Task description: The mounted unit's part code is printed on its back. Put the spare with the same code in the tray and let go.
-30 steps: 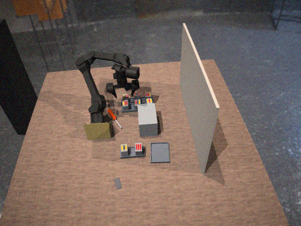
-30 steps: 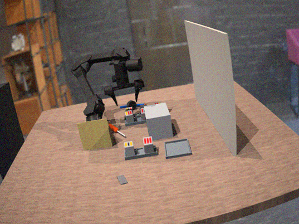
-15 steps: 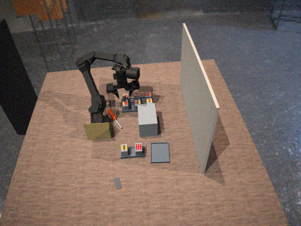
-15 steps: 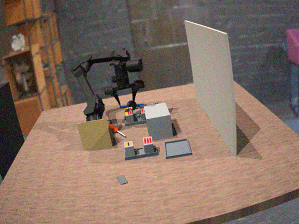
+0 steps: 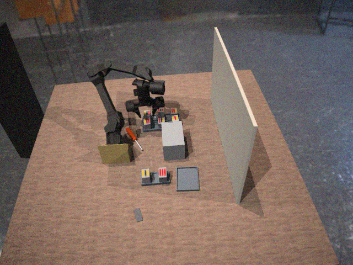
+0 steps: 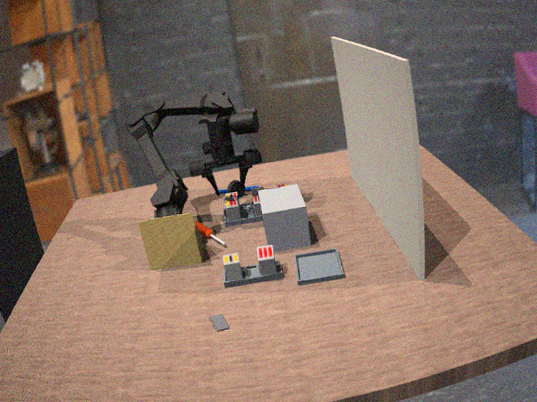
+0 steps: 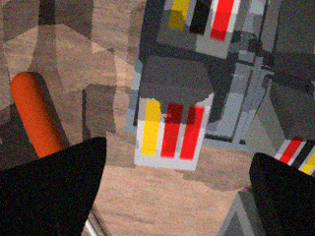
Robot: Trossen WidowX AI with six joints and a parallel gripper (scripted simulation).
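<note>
Right now my gripper tip is 4 cm above the grey spare. Also, from my gripper tip: mounted grey unit 14 cm ahead, 12 cm to the right, 3 cm below; then grey tray 21 cm ahead, 32 cm to the right, 8 cm below; then rack 7 cm ahead, 33 cm to the right, 7 cm below.
</note>
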